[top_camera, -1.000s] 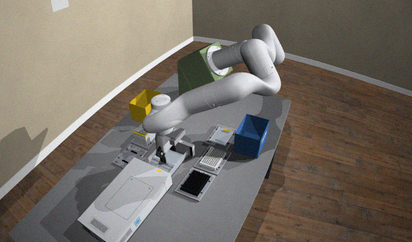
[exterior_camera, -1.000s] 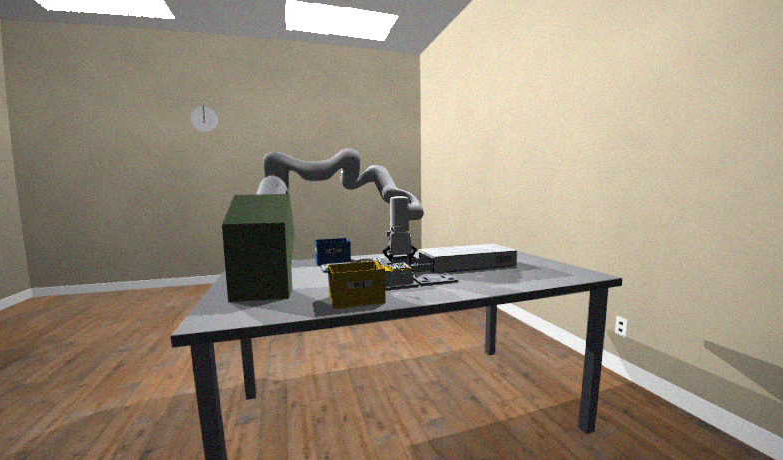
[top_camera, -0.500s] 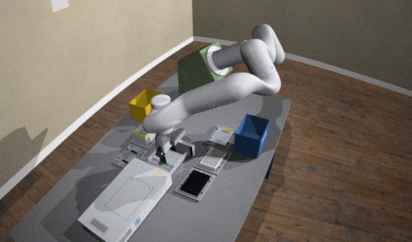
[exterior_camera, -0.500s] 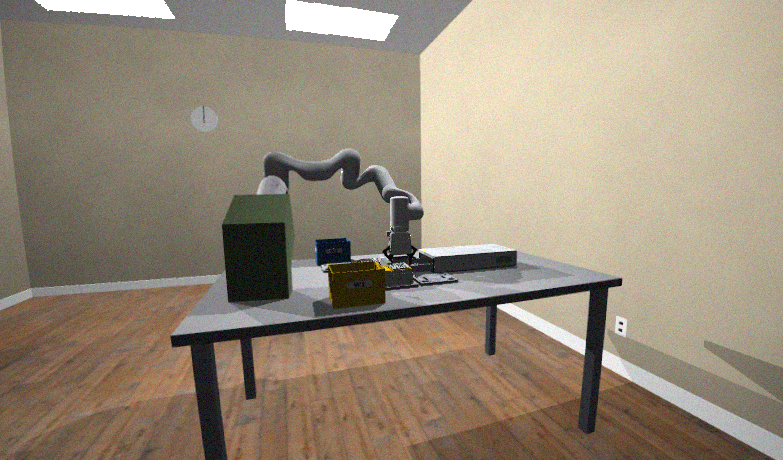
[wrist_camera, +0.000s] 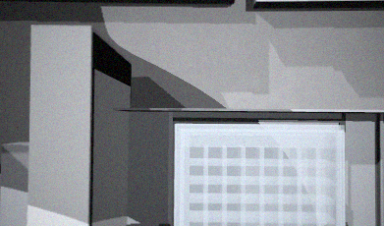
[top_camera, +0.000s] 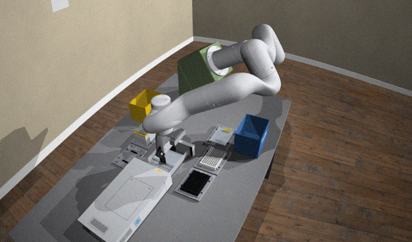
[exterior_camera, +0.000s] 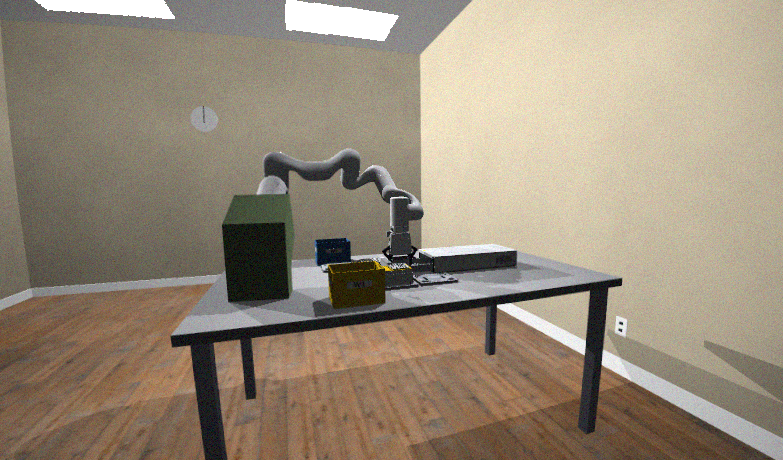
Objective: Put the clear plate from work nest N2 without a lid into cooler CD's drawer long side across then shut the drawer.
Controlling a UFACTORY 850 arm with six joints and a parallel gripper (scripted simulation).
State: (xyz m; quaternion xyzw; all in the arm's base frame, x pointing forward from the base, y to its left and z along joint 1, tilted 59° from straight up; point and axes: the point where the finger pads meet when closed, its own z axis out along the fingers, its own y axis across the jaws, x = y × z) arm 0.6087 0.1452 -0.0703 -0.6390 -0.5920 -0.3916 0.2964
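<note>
The clear plate lies 1 cm below my hand. Also, from my hand: black plate (8 cm ahead, 19 cm to the left, 1 cm below); then cooler drawer (4 cm ahead); then white cooler (19 cm ahead, 1 cm above).
</note>
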